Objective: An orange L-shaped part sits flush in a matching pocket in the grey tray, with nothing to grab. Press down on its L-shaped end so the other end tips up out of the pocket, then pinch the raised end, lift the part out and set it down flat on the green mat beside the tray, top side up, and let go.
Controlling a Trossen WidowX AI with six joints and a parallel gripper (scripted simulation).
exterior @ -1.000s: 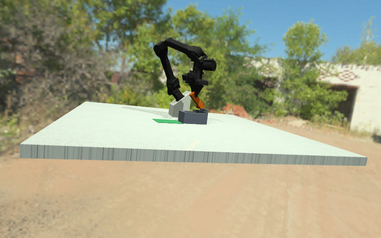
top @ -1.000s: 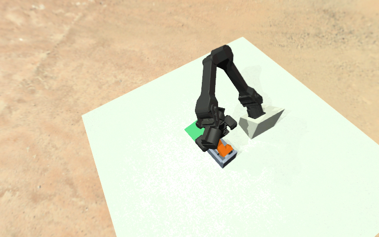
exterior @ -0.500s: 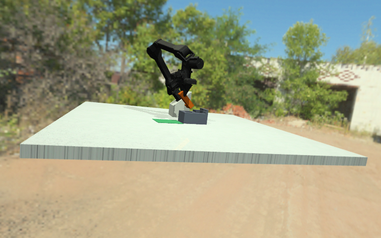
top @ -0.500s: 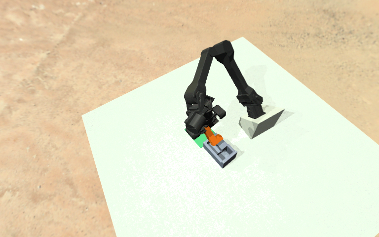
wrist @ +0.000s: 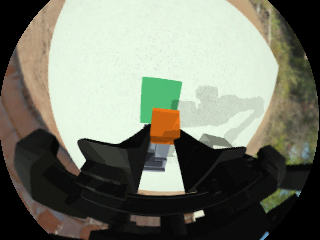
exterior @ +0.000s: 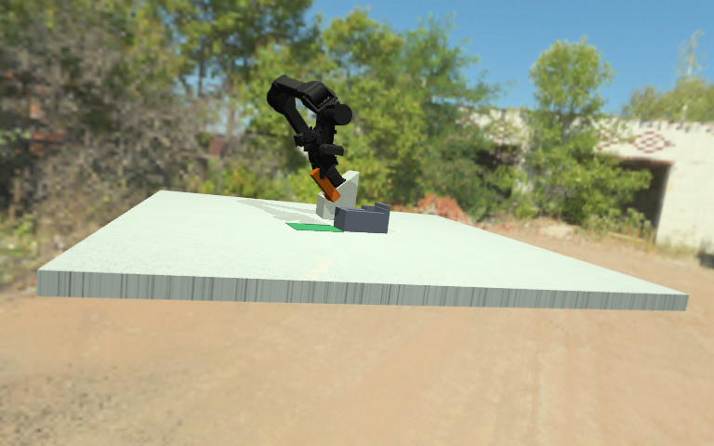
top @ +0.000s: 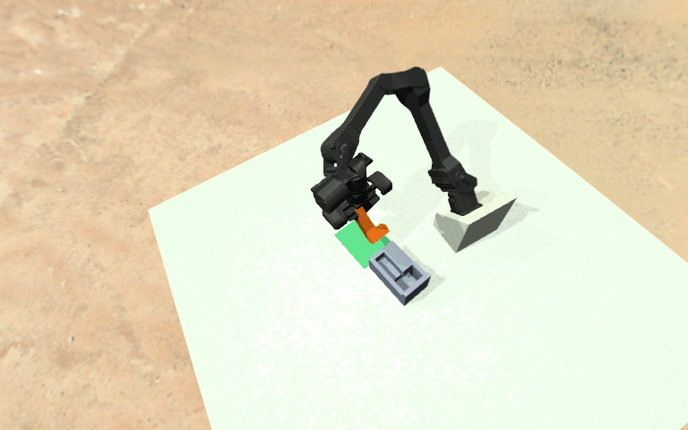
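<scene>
My gripper tip is now 17 cm above the green mat. From my gripper tip the other things lie so: orange L-shaped part (2 cm behind, 3 cm to the left, 3 cm below).
</scene>
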